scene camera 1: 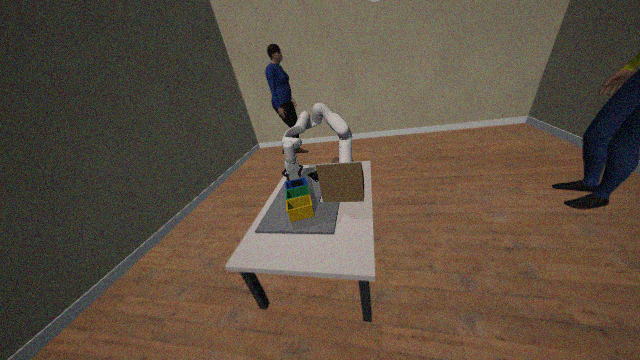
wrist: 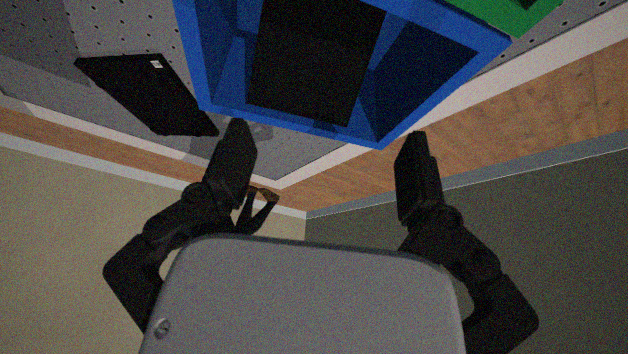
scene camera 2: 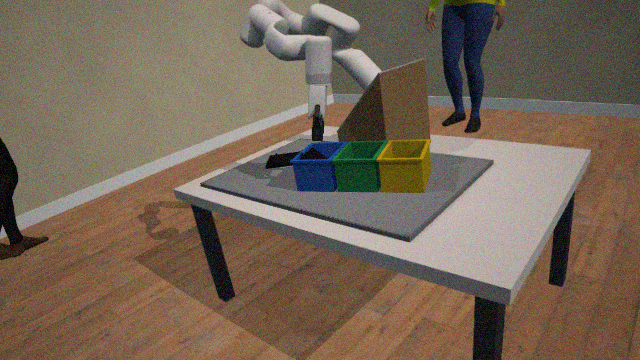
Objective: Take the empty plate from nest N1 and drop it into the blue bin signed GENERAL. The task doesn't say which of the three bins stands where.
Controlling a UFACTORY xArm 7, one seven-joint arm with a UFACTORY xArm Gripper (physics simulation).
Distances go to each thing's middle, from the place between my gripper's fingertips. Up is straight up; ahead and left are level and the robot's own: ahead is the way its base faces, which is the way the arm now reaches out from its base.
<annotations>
Now: hand 9 cm above the black plate (wrist: 313,66), 1 cm to the left of it and 1 cm past it.
</annotations>
